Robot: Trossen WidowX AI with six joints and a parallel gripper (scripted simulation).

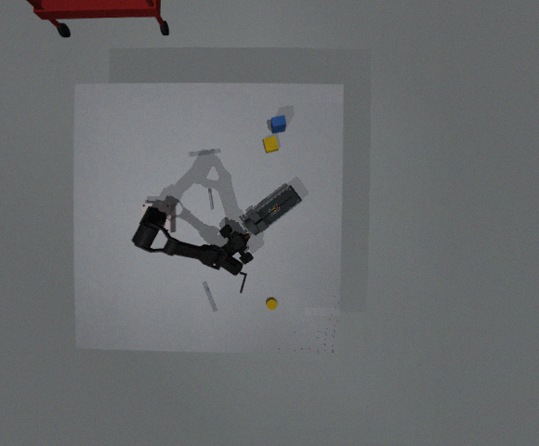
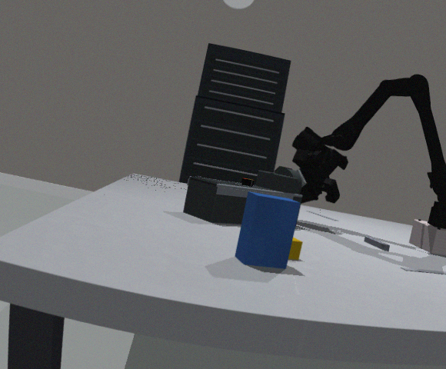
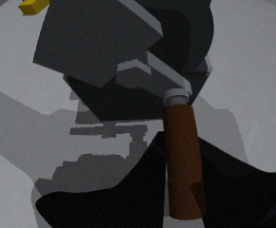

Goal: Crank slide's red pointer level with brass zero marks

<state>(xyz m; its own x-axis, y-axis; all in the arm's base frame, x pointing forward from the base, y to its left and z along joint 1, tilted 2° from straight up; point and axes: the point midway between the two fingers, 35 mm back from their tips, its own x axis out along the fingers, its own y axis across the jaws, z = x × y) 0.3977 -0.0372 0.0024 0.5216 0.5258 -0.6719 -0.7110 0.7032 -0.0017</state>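
The brown crank handle lies 3 cm above my gripper tip, 1 cm to the right of it and 1 cm behind it. Also, from my gripper tip: red pointer (14 cm to the left, 11 cm ahead, 4 cm above); then black hex key (21 cm to the right, 4 cm below); then yellow block (43 cm to the left, 4 cm ahead, 3 cm below).
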